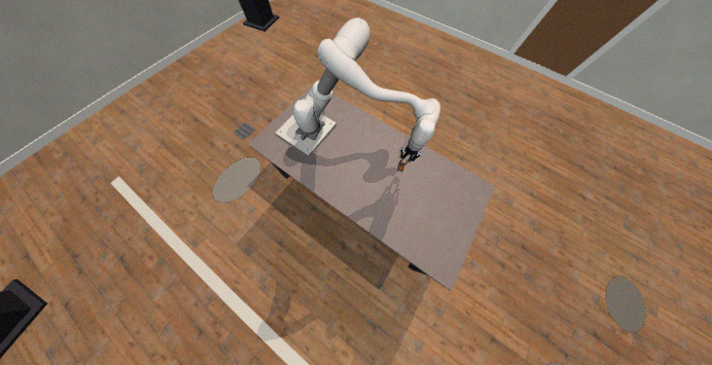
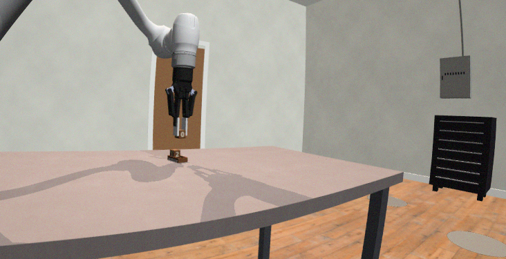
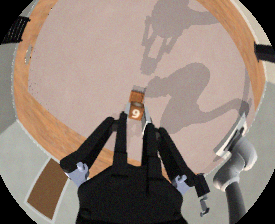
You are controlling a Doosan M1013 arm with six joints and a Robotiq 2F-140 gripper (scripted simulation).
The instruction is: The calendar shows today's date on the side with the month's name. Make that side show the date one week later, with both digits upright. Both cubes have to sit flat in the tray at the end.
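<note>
Now: hand 2 cm to the right of the wooden tray and 12 cm above it.
</note>
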